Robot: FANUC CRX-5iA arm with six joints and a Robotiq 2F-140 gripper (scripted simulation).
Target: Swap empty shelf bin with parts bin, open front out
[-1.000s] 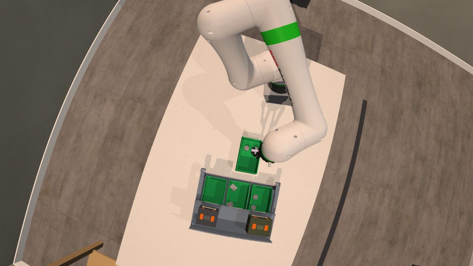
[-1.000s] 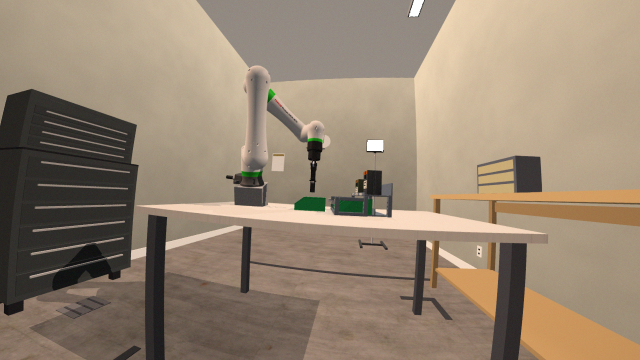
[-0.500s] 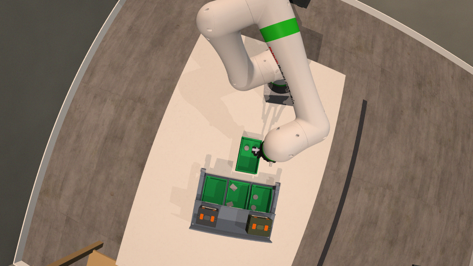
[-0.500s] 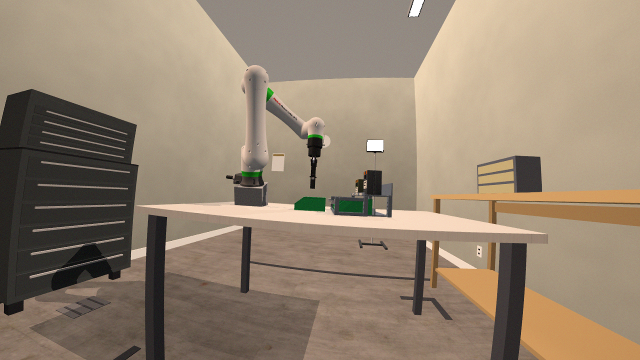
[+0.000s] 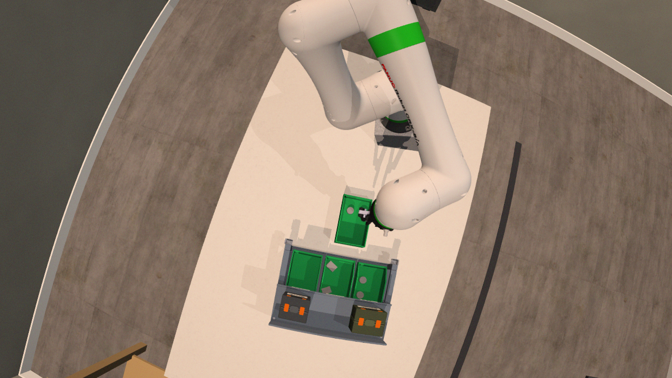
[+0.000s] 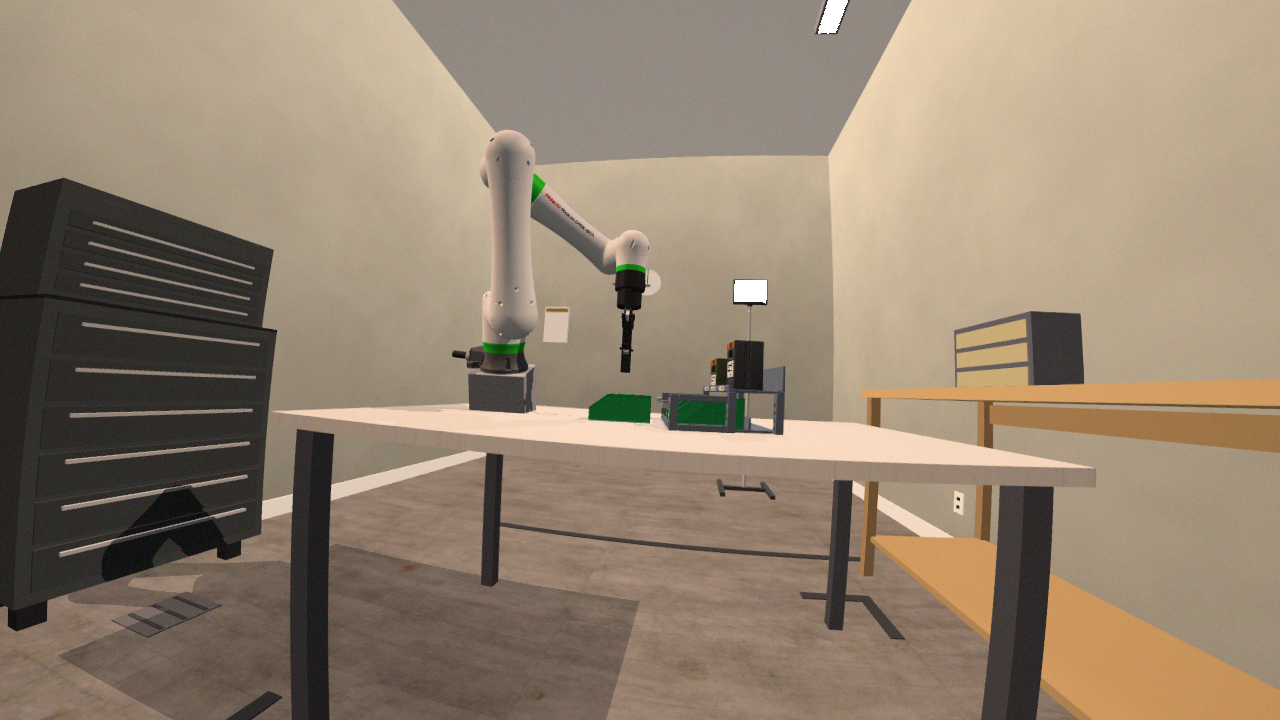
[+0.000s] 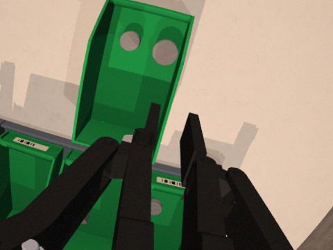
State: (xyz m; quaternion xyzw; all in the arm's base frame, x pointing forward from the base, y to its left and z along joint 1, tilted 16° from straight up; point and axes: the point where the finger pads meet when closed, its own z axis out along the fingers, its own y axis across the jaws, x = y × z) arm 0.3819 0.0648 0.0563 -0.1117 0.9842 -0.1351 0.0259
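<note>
The grey cube lies 180 mm ahead of my hand, 150 mm below it and 60 mm to the right of it. Also, from my hand: grey shelf: 250 mm ahead, 110 mm below, 10 mm to the right.
</note>
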